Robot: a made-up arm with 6 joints.
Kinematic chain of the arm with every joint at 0, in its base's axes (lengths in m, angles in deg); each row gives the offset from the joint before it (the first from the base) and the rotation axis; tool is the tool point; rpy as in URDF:
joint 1: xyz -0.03 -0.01 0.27 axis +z
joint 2: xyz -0.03 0 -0.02 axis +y
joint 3: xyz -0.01 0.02 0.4 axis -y
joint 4: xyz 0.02 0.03 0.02 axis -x
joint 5: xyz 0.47 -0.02 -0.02 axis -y
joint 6: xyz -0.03 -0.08 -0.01 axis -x
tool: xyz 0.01 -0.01 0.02 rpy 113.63 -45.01 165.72
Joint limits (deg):
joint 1: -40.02..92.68
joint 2: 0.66..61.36
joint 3: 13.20..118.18
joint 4: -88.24..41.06
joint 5: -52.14..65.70
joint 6: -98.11..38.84
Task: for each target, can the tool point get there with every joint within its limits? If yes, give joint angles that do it. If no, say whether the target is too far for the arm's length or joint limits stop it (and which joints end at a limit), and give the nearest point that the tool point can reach.
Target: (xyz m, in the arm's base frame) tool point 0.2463 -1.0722 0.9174
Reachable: no: too far | nearest point 0.4567 -0.5208 0.7778 | short by 0.606 m
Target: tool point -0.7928 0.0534 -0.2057
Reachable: no: joint limits stop it (at a limit: joint 1, joint 2, joint 3, joint 4, joint 6) | nearest point -0.1523 0.5495 0.0234 | short by 0.842 m
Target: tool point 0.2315 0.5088 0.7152
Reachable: yes | joints 65.76 22.69 43.50 -41.95 -18.62 -63.89
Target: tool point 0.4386 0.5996 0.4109
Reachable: yes | joints 56.31 56.74 55.11 -22.88 -1.10 -59.67
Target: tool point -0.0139 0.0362 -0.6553
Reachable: no: joint limits stop it (at a limit: joint 2, joint 3, joint 5) | nearest point 0.1570 0.5266 0.0072 | short by 0.842 m
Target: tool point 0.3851 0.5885 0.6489
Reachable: yes | joints 56.29 49.59 75.59 -44.89 35.69 -24.84
